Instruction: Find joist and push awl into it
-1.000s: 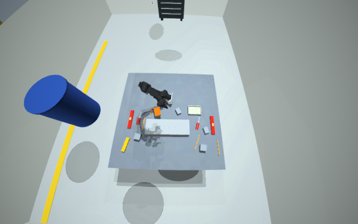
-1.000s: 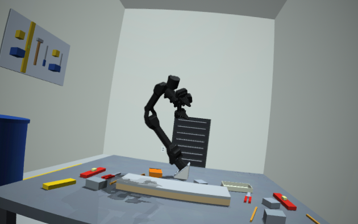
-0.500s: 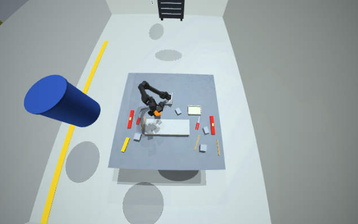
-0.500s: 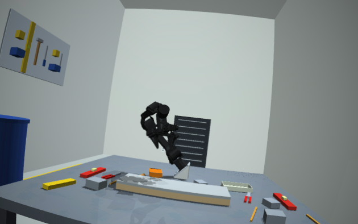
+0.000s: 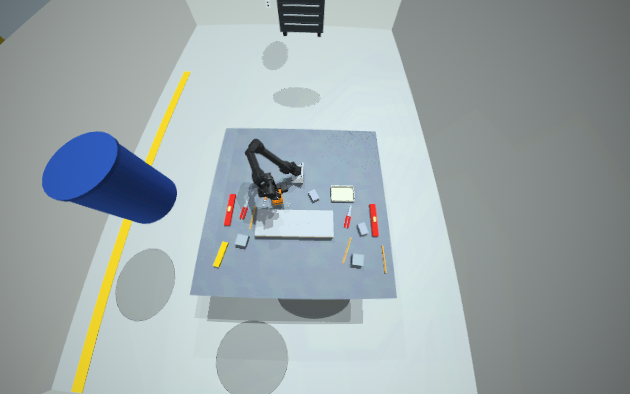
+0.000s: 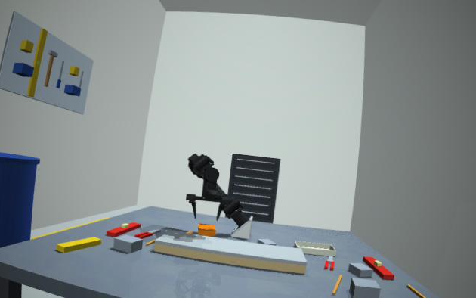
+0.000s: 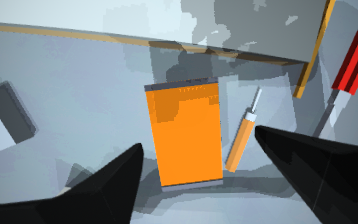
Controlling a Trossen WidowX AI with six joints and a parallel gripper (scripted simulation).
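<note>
Now: the orange stud finder 1 cm to the left of my gripper tip and 8 cm below it. From my gripper tip the other things lie so: awl (9 cm to the right, 8 cm below); then tray (8 cm behind, 47 cm to the left, 8 cm below); then yellow bar (40 cm ahead, 32 cm to the right, 8 cm below).
</note>
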